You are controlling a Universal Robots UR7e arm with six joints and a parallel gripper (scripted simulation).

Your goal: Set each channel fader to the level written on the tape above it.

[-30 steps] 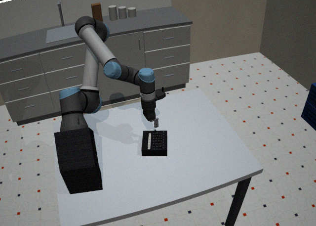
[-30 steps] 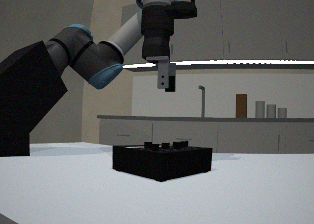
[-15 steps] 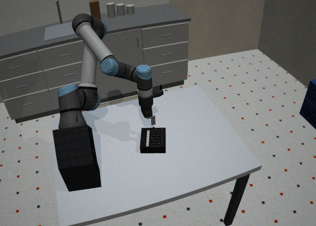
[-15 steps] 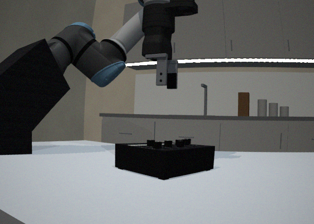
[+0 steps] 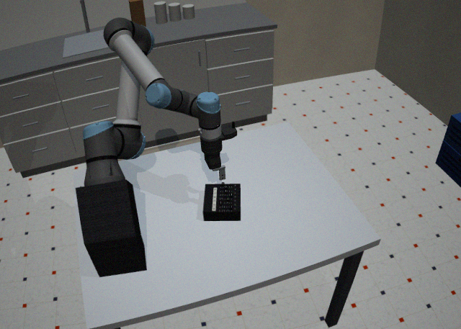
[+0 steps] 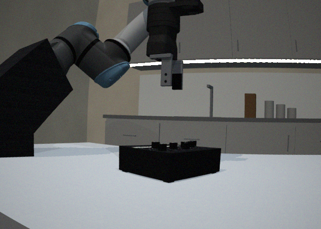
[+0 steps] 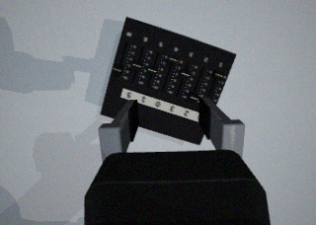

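Now: the channel 2 cap 10 mm behind my hand, 40 mm to the right of it and 130 mm below it. Also, from my hand: channel 3 cap 20 mm ahead, 20 mm to the right, 130 mm below; channel 4 cap 40 mm ahead, 130 mm below; channel 6 cap 30 mm ahead, 40 mm to the left, 130 mm below.
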